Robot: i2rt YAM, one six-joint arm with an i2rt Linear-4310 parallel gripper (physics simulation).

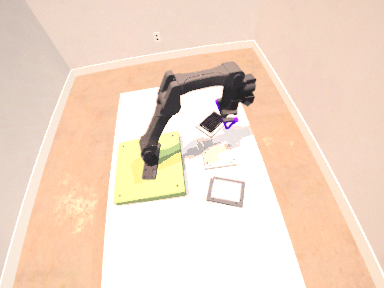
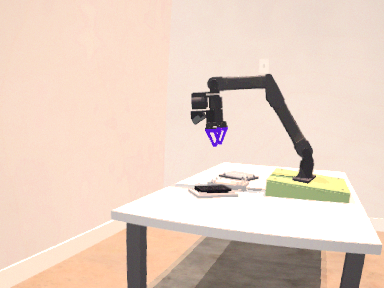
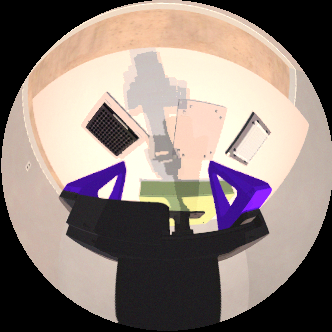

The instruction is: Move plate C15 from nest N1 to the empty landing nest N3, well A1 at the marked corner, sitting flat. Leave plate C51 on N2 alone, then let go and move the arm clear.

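Note:
A black well plate (image 1: 211, 122) (image 2: 212, 188) (image 3: 112, 129) sits in a pale nest (image 1: 210, 134) (image 3: 139, 134). A white well plate (image 1: 226, 190) (image 3: 251, 139) sits in a dark grey nest (image 1: 225, 202) (image 3: 243, 133). Between them is an empty pale nest (image 1: 220, 163) (image 2: 227, 184) (image 3: 200, 130) with small corner posts. Plate labels and the marked corner are too small to read. My gripper (image 1: 223, 118) (image 2: 215, 145) (image 3: 166, 164) is open and empty, pointing down high above the table, near the black plate's side of the nests. Its purple fingers touch nothing.
A yellow-green base block (image 1: 130, 187) (image 2: 280, 189) (image 3: 165, 189) carries the arm's foot beside the nests. The white table (image 1: 165, 240) (image 2: 250, 225) holds everything. The arm's shadow falls across the table and part of the empty nest.

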